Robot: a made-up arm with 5 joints.
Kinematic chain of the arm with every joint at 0, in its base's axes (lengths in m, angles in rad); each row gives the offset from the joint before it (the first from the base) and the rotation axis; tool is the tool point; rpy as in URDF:
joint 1: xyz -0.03 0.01 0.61 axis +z
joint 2: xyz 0 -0.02 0.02 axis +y
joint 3: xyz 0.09 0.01 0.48 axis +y
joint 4: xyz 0.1 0 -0.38 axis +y
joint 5: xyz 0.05 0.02 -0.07 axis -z
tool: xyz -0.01 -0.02 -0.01 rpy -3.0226 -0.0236 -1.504
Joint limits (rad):
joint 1: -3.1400..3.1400
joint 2: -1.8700..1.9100
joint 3: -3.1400..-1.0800
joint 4: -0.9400..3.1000
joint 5: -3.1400..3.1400
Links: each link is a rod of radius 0.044 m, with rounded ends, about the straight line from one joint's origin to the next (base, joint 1, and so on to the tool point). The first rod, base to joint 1, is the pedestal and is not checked.
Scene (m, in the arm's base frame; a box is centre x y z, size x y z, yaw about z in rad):
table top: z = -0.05
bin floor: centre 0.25 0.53 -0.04 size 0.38 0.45 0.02 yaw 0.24
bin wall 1: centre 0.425 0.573 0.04 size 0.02 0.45 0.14 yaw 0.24
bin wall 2: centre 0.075 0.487 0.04 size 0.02 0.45 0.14 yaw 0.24
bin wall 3: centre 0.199 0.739 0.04 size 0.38 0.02 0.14 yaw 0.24
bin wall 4: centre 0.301 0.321 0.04 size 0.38 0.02 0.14 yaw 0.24
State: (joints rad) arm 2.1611 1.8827 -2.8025 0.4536 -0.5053
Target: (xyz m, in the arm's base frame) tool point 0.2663 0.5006 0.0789
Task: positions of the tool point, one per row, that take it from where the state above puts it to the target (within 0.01 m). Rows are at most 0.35 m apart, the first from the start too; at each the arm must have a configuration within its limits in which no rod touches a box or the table.
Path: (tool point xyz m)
1: -0.3245 0.8663 0.2914
2: -0.1090 0.9188 0.3938
3: 0.1102 0.8921 0.4997
4: 0.3019 0.7918 0.6034
5: 0.3153 0.6874 0.3099
6: 0.2663 0.5006 0.0789

